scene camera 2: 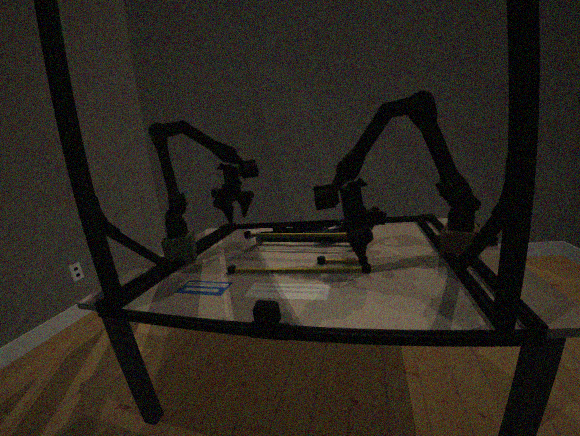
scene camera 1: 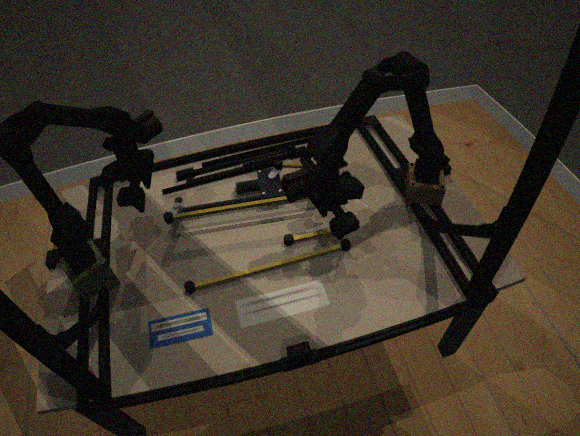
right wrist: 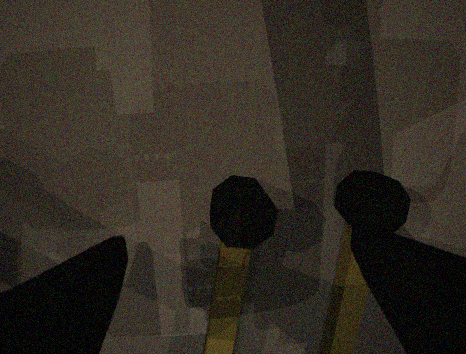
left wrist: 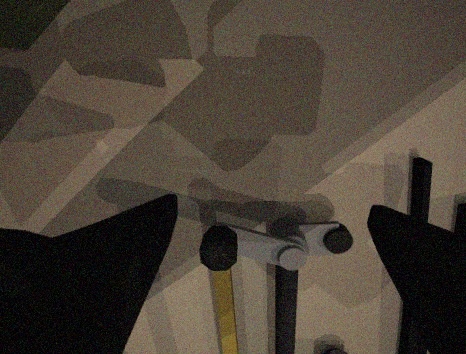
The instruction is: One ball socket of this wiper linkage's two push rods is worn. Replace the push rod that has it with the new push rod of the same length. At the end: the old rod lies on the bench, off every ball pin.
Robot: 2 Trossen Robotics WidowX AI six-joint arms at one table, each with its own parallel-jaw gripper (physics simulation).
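Note:
A long yellow push rod lies along the linkage; its black left socket is beside the grey crank. Part of another yellow rod shows farther back. A loose long rod and a loose short rod lie in front. My left gripper is open above the linkage's left end. My right gripper is open over the short rod's right end, which it hides in scene camera 1.
A blue-framed marking and a pale marking lie toward the front. The dark motor and long dark bars are at the back. A black frame rail edges the table, with a black block on it.

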